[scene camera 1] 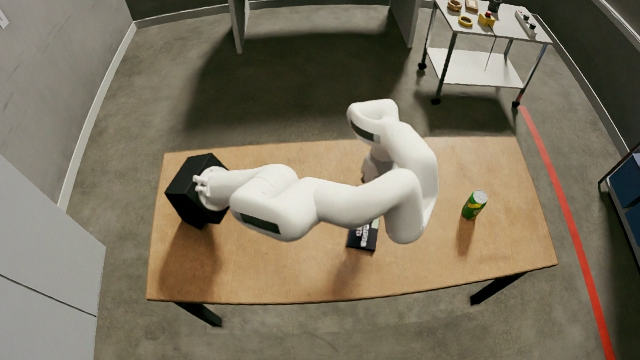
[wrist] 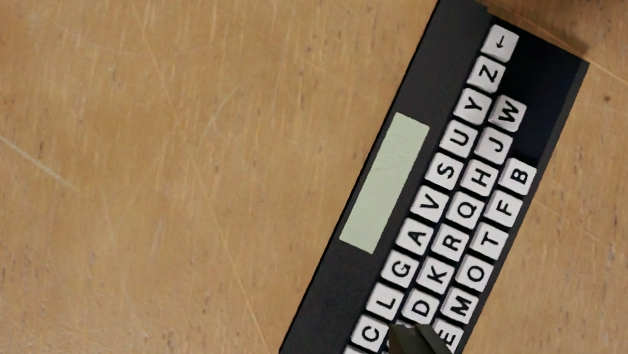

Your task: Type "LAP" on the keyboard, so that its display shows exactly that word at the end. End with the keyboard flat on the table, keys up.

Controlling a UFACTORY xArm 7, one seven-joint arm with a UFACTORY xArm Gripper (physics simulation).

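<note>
The black keyboard (scene camera 1: 362,242) (wrist: 325,305) lies flat on the table with its keys up. The arm covers most of it in the scene view. Its pale green display (wrist: 385,182) shows no letters. The L key (wrist: 385,301) and the A key (wrist: 414,236) are in view in the row nearest the display. The P letter does not show in the wrist view. My gripper (wrist: 412,329) is shut and empty. Its tips show at the bottom edge, beside the C key (wrist: 369,335), and overlap the area between C, D and E. Whether they touch a key cannot be told. The scene view hides the fingertips.
A green can (scene camera 1: 474,205) stands on the right part of the wooden table (scene camera 1: 280,275). The arm's black base block (scene camera 1: 192,197) is at the left end. A white cart (scene camera 1: 475,70) with small items stands behind the table at the right.
</note>
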